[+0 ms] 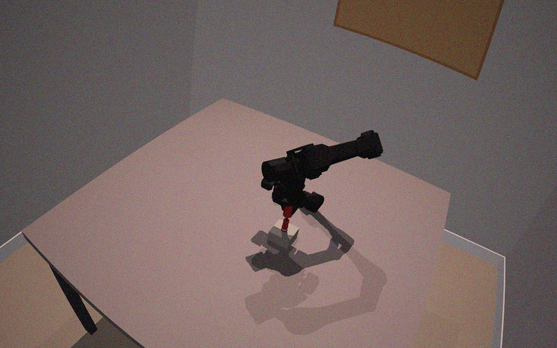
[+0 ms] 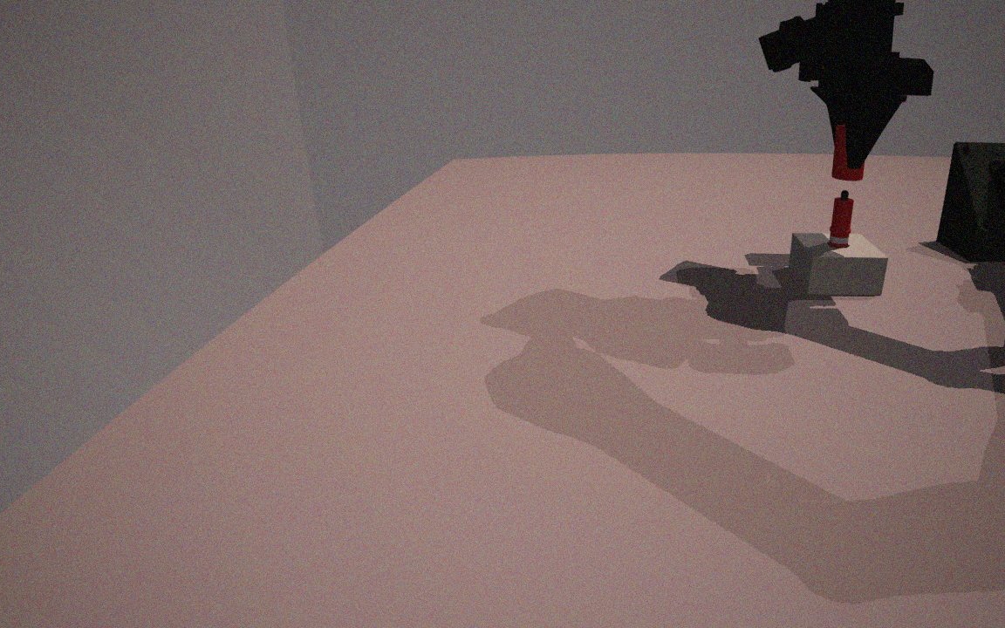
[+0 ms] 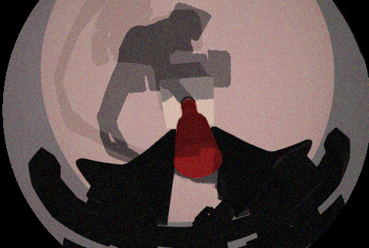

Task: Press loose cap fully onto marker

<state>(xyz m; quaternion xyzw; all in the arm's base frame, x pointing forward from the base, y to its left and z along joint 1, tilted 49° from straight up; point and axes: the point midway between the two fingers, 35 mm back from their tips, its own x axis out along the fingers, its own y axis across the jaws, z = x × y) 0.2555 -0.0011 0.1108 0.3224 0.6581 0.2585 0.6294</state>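
My gripper tip is now 5 cm above the red marker. The rest, counted from my gripper tip: holder block 10 cm below; red cap 1 cm above.
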